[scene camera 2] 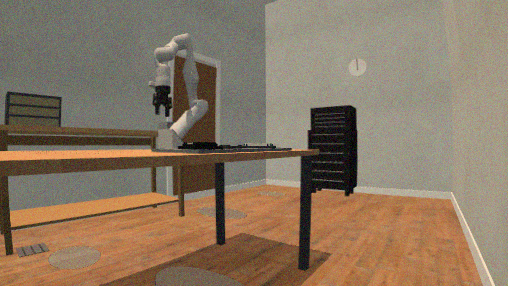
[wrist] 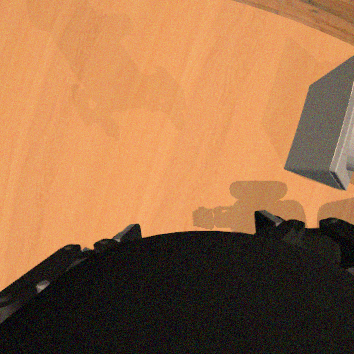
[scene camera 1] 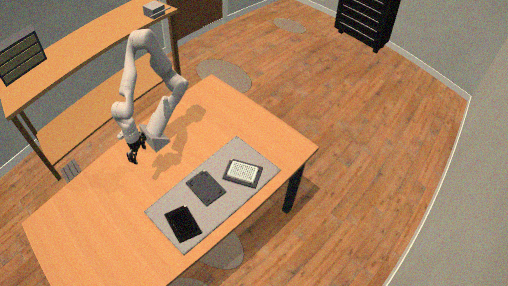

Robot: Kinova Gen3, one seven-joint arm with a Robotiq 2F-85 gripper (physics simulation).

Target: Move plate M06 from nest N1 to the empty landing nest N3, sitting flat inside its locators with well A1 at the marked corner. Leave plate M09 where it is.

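Observation:
In scene camera 1 a white plate with rows of wells [scene camera 1: 243, 171] lies on a dark nest [scene camera 1: 250, 185] at the board's right end. A black plate [scene camera 1: 183, 223] lies at its left end, its nest hard to tell apart from it. The middle nest [scene camera 1: 206, 188] is empty, dark grey, with a small pale mark near its top corner. Plate and nest labels cannot be read. My gripper [scene camera 1: 136, 153] [scene camera 2: 162, 114] [wrist: 197, 230] is open and empty, pointing down, high above the table and well left of the board, apart from both plates.
The grey perforated board [scene camera 1: 237, 145] lies along the edge of the wooden table [scene camera 1: 90, 210]. My arm's grey base [scene camera 1: 159, 144] [wrist: 320, 130] stands between the gripper and the board. A long workbench [scene camera 1: 70, 47] stands behind, and a black drawer cabinet [scene camera 1: 367, 20] [scene camera 2: 334, 150] stands farther off.

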